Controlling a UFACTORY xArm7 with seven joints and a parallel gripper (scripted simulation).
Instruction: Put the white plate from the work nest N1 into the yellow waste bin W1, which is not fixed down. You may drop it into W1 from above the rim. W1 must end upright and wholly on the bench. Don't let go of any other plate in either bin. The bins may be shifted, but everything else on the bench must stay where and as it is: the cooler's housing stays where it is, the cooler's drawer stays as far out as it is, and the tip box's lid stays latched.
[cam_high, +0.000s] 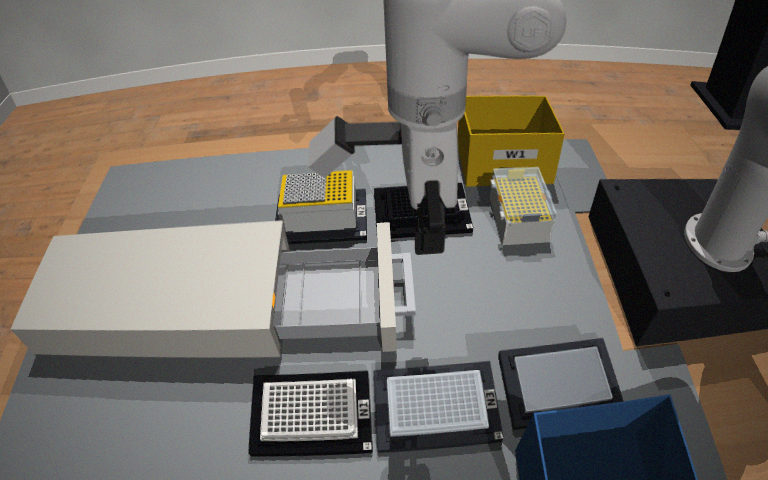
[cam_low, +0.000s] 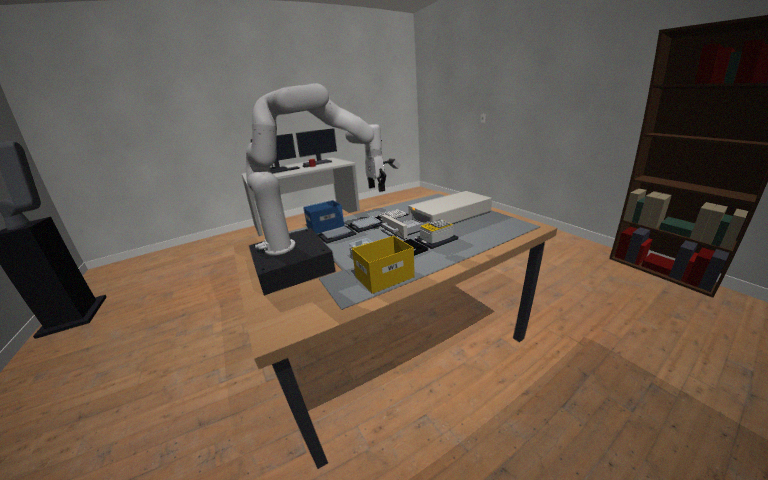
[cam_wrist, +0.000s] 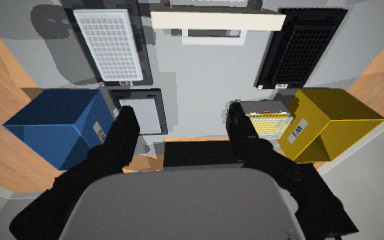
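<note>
The white plate lies 160 mm ahead of my hand, 140 mm to the left of it and 210 mm below it. Round my hand: black plate (10 mm behind, 250 mm to the right, 210 mm below); then drawer (170 mm ahead, 50 mm to the right, 200 mm below); then black work nest N1 (160 mm ahead, 140 mm to the left, 220 mm below).
</note>
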